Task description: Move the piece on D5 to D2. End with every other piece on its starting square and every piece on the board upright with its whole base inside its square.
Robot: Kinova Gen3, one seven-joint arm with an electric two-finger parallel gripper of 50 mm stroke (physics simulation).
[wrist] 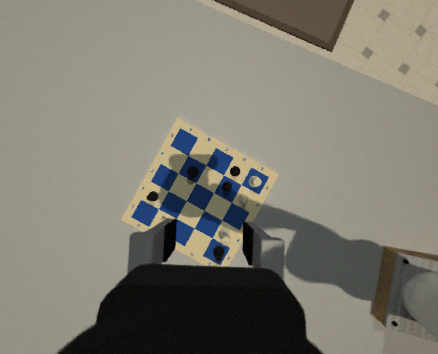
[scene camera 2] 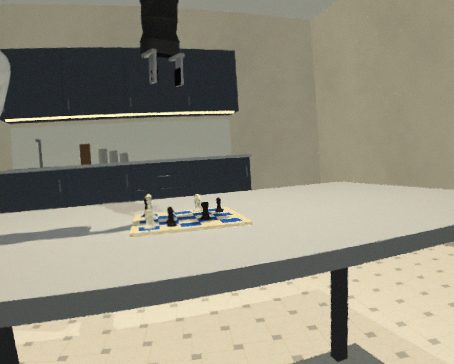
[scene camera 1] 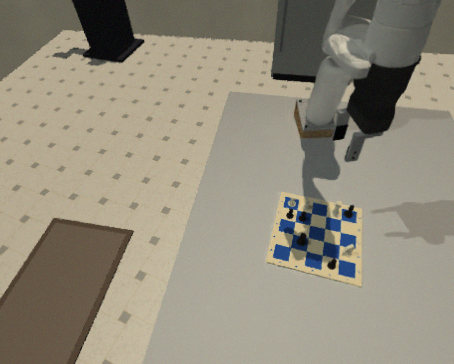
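Seen in the pictures: gripper, fingertip midpoint: (wrist: 209,234) (scene camera 2: 166,84) (scene camera 1: 344,148); arm's base, origin of the base link: (wrist: 433,299) (scene camera 1: 318,114).
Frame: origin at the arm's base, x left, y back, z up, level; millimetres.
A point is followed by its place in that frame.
Note:
The black piece on D5 (scene camera 1: 290,214) {x -21, y -401, z -33 mm} (scene camera 2: 171,217) {x -25, y -398, z -29 mm} (wrist: 235,171) {x -20, y -399, z -14 mm} stands upright on a cream square, beside the white piece on corner square E5 (scene camera 1: 292,203) {x -22, y -363, z -35 mm} (scene camera 2: 149,219) {x -28, y -358, z -29 mm} (wrist: 255,181) {x -22, y -360, z -12 mm}. The black piece on D4 (scene camera 1: 302,217) {x 11, y -401, z -34 mm} (wrist: 227,186) {x 10, y -398, z -14 mm} is close to it. Square D2 (scene camera 1: 333,224) {x 91, y -391, z -46 mm} (wrist: 208,224) {x 91, y -391, z -45 mm} is blue and bears no piece; the white piece on E2 (scene camera 1: 338,208) {x 94, y -359, z -17 mm} (wrist: 223,236) {x 88, y -361, z -8 mm} stands next to it. My gripper (scene camera 1: 346,143) {x 44, y -408, z 227 mm} (scene camera 2: 166,80) {x 44, y -408, z 227 mm} (wrist: 209,234) {x 44, y -408, z 227 mm} is open and empty, pointing down high above the table. In the wrist view its fingers cover part of the board's rank 1 side.
The board (scene camera 1: 271,260) {x -41, y -536, z -45 mm} (scene camera 2: 134,234) {x -58, y -332, z -47 mm} (wrist: 126,219) {x 159, y -529, z -46 mm} also bears black pieces on B4 (scene camera 1: 301,240) {x 18, y -470, z -31 mm} (wrist: 193,171) {x 17, y -463, z -12 mm}, A2 (scene camera 1: 332,264) {x 96, y -510, z -32 mm} (wrist: 152,196) {x 93, y -505, z -24 mm} and E1 (scene camera 1: 349,212) {x 124, y -353, z -29 mm} (wrist: 218,252) {x 122, y -351, z -28 mm}, and white ones on B1 (scene camera 1: 349,250) {x 129, y -468, z -23 mm} and E4 (wrist: 243,200) {x 17, y -361, z -15 mm}. The arm's base (scene camera 1: 316,133) {x 6, y -62, z -32 mm} stands beyond the board.

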